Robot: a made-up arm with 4 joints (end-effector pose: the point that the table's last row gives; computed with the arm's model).
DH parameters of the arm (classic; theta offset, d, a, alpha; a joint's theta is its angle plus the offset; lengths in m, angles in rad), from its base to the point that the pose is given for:
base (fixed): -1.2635 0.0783 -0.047 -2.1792
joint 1: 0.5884 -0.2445 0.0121 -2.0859
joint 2: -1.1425 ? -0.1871 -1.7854
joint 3: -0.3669 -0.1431 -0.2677 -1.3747
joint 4: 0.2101 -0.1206 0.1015 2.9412
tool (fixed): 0.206 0.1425 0 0
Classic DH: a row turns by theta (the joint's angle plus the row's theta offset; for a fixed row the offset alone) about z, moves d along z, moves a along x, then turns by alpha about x.
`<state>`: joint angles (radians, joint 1 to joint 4).
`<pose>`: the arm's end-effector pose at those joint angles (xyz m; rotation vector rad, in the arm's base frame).
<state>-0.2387 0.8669 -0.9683 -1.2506</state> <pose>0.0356 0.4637 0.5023 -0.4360 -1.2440 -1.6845</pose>
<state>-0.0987 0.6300 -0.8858 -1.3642</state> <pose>0.0173 0.3559 0.6514 -0.2395 -0.9667 -1.7009</pose>
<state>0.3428 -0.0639 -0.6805 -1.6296</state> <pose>-0.0975 -0.1909 0.8104 0.5279 -0.3749 -1.8292</pose>
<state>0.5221 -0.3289 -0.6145 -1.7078</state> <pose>-0.1909 -0.3982 0.7204 0.8676 -0.2169 -1.9166</pose>
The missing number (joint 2, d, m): -0.1767
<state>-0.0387 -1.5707 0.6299 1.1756</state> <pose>-0.4907 -0.3254 0.3524 -0.7570 -1.7463 -0.3669</pose>
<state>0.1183 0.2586 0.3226 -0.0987</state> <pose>-0.3421 0.1827 0.5197 2.3369 -0.4160 -1.9068</pose>
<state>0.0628 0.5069 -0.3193 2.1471</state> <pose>-0.0708 0.4364 0.6665 -1.3086 -0.7112 0.7629</pose>
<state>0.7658 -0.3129 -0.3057 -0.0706</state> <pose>-0.3006 -0.2674 0.6357 -1.3199 -0.5455 1.9005</pose>
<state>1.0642 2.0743 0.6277 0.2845</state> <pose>-0.1004 0.3117 0.1498 1.1176 -0.9460 -2.2747</pose>
